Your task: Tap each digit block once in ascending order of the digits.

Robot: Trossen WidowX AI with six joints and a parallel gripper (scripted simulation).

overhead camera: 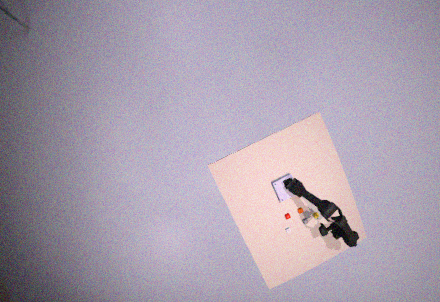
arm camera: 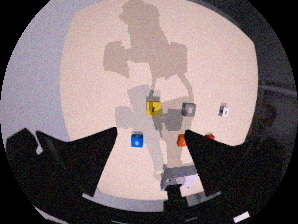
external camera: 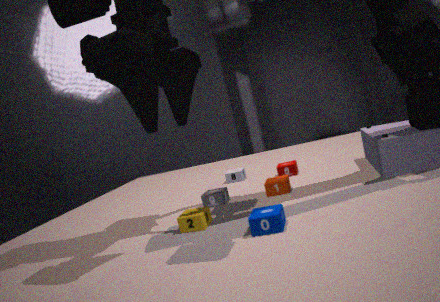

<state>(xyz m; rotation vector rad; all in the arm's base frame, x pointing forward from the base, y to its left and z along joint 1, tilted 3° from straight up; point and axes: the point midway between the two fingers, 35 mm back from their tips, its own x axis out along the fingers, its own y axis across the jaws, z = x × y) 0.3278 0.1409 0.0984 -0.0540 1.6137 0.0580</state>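
Right now my gripper tip is 11 cm above the blue block marked 0, 10 cm past it and 2 cm to the right of it. Also, from my gripper tip: orange block marked 1 (11 cm to the right, 11 cm below, 8 cm behind); then yellow block marked 2 (11 cm below, 1 cm to the right); then grey block (11 cm below, 10 cm to the right, 1 cm ahead).
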